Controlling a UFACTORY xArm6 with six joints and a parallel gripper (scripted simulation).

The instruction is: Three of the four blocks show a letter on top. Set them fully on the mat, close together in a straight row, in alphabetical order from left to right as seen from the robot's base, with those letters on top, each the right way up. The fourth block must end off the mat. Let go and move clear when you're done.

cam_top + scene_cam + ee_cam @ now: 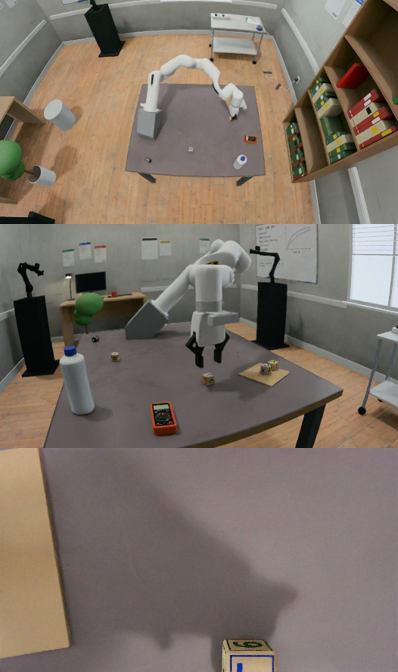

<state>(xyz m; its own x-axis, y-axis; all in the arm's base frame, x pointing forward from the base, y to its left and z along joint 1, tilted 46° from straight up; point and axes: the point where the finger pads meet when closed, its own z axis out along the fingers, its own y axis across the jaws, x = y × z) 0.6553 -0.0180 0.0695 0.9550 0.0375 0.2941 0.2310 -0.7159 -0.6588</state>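
Right now the tan mat is 210 mm to the left of my hand, 80 mm below it and 20 mm ahead of it. The rest, counted from my hand: black object: 650 mm behind, 410 mm to the right, 70 mm below; white bottle: 400 mm to the right, 60 mm ahead, 10 mm above.
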